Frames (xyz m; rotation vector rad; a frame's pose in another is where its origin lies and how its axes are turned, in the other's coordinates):
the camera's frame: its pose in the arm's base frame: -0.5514 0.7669 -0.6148 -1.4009 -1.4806 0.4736
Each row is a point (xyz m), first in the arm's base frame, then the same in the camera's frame.
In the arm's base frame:
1: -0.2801 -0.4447 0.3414
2: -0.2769 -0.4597 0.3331
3: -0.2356 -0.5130 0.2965
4: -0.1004 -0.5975 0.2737
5: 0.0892 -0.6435 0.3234
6: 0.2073 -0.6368 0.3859
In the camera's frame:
1: -0.6813 -0.9500 -1.0437
2: -0.6975 -0.9453 -1.0480
3: -0.7528 -0.9075 -1.0854
4: -0.8148 -0.8406 -1.2182
5: -0.8044 -0.7956 -1.4141
6: -0.7537 -0.7845 -1.5375

